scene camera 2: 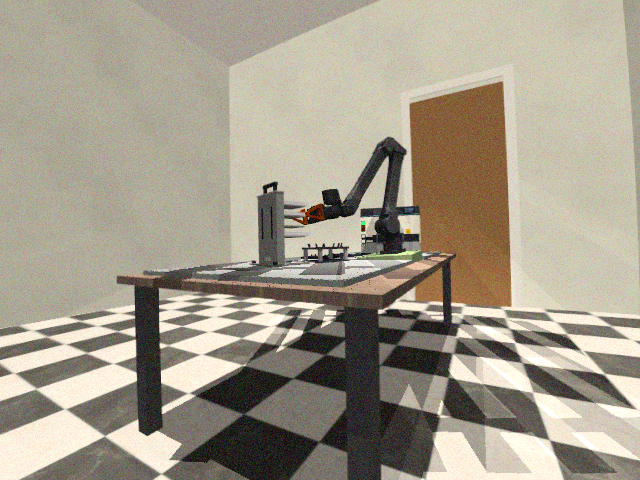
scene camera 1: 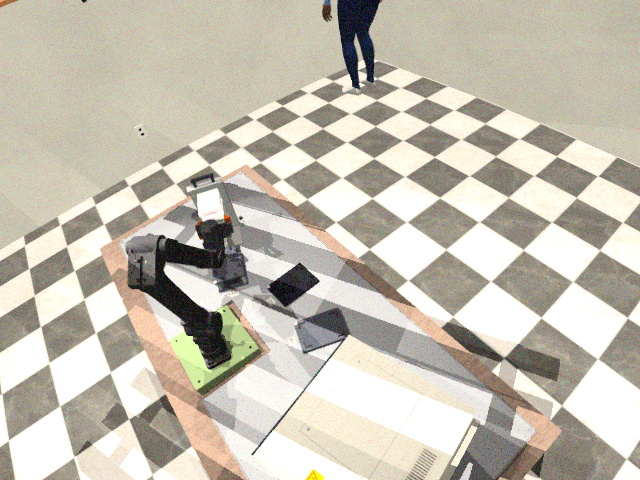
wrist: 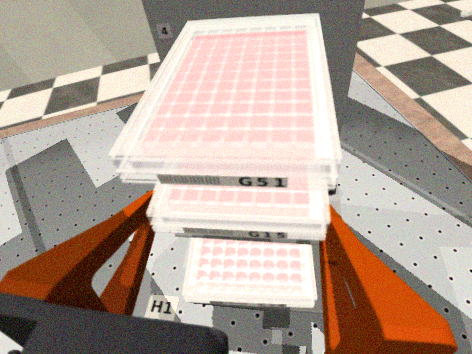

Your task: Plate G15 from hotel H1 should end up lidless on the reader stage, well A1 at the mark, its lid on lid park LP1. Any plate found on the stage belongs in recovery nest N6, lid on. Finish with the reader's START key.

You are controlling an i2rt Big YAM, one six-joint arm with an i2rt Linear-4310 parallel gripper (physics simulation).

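Plate G15, clear with pink wells and a lid, sits in hotel H1, below plate G51. Another plate is lower down. My gripper is at the hotel's open side, shut on plate G15, with an orange finger against each long side. G15 looks level and its rear is hidden under G51. The reader stands at the other end of the table. The stage and its contents cannot be made out.
A dark fixture with small pegs stands beside the hotel, below my wrist. A black pad and a grey tray-like fixture lie between it and the reader. A person stands on the floor beyond the table.
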